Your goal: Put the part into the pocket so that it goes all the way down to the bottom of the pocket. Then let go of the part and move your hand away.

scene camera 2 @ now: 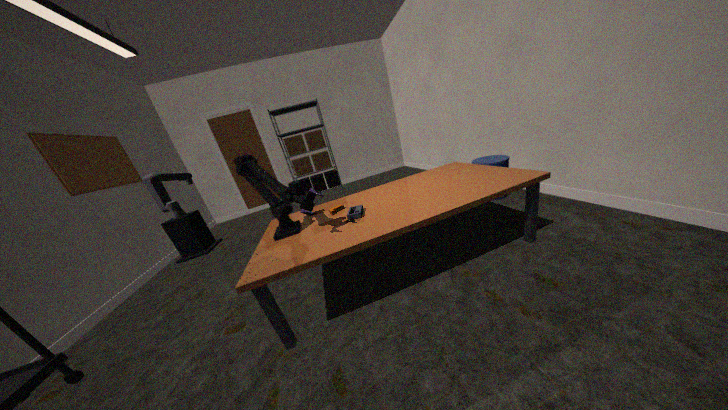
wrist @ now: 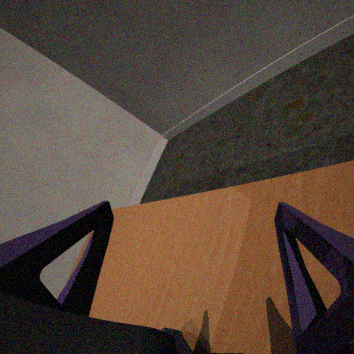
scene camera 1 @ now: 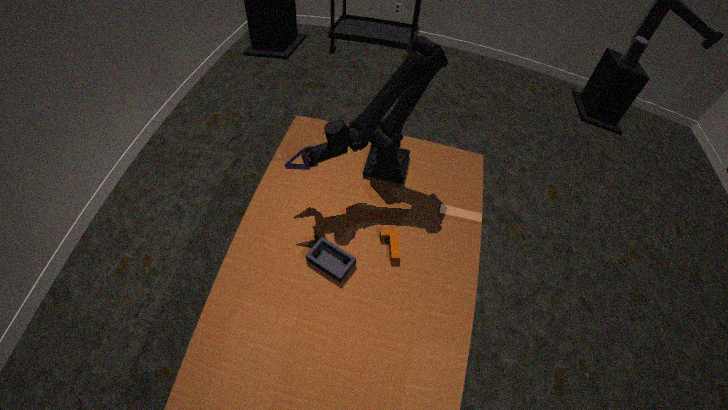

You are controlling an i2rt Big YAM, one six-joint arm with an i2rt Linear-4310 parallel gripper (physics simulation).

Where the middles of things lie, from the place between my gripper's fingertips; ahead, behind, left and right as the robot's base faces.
I see my gripper 19 cm short of the blue-grey pocket block [scene camera 1: 331, 259], 21 cm to the right of it and 18 cm above it.
